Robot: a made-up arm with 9 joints. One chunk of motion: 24 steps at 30 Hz.
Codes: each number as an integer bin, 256 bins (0 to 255) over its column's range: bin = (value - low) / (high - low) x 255, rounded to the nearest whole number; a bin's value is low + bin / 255 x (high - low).
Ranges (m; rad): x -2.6..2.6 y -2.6..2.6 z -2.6..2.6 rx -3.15..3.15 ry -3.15..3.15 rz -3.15..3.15
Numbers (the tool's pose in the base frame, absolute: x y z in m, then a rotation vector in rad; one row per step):
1: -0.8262 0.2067 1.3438 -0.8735 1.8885 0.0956
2: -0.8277 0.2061 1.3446 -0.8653 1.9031 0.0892
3: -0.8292 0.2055 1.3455 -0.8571 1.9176 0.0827
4: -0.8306 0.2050 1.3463 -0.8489 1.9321 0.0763
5: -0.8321 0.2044 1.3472 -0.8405 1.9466 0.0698
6: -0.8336 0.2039 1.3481 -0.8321 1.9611 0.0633
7: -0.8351 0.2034 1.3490 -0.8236 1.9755 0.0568
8: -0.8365 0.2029 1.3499 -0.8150 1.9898 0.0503
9: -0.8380 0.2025 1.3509 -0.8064 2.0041 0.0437
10: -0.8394 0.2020 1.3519 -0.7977 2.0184 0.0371
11: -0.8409 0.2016 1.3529 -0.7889 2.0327 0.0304
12: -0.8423 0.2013 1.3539 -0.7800 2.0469 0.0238
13: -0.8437 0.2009 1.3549 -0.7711 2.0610 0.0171
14: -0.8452 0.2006 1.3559 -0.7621 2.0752 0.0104
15: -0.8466 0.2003 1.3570 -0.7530 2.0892 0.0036
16: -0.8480 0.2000 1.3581 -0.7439 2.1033 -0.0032
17: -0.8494 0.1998 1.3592 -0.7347 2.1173 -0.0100
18: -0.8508 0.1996 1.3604 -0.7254 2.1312 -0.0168
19: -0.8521 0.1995 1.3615 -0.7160 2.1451 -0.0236
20: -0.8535 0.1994 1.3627 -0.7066 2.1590 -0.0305
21: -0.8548 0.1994 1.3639 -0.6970 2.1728 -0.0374
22: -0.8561 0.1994 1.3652 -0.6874 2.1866 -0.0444
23: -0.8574 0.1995 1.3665 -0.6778 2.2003 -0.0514
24: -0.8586 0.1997 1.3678 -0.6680 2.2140 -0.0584
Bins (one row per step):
1: 87 138 193 92 204 131
2: 87 138 193 92 205 131
3: 87 138 193 93 205 131
4: 87 138 194 93 206 131
5: 87 138 194 93 206 130
6: 87 137 194 94 207 130
7: 87 137 194 94 207 130
8: 86 137 194 95 208 130
9: 86 137 194 95 209 129
10: 86 137 194 95 209 129
11: 86 137 194 96 210 129
12: 86 137 194 96 210 128
13: 86 137 194 96 211 128
14: 86 137 194 97 211 128
15: 86 137 194 97 212 128
16: 86 137 194 97 213 127
17: 86 137 194 98 213 127
18: 86 137 194 98 214 127
19: 86 137 194 99 214 127
20: 86 137 194 99 215 126
21: 86 137 194 99 215 126
22: 86 137 194 100 216 126
23: 85 137 195 100 217 125
24: 85 137 195 100 217 125

